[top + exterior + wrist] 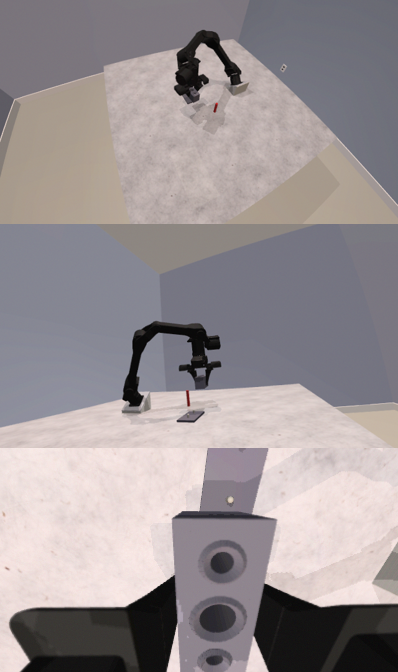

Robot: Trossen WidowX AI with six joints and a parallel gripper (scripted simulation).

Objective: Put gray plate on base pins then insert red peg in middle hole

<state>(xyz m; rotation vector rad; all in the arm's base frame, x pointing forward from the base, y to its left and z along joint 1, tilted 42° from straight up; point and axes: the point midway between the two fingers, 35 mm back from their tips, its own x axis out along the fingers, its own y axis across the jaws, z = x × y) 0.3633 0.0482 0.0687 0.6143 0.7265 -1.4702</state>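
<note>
The dark flat base lies 10 cm below my gripper tip, 9 cm to the right of it and 3 cm behind it. The rest, counted from my gripper tip: gray plate (3 cm above); red peg (11 cm behind, 10 cm to the left, 7 cm below).
</note>
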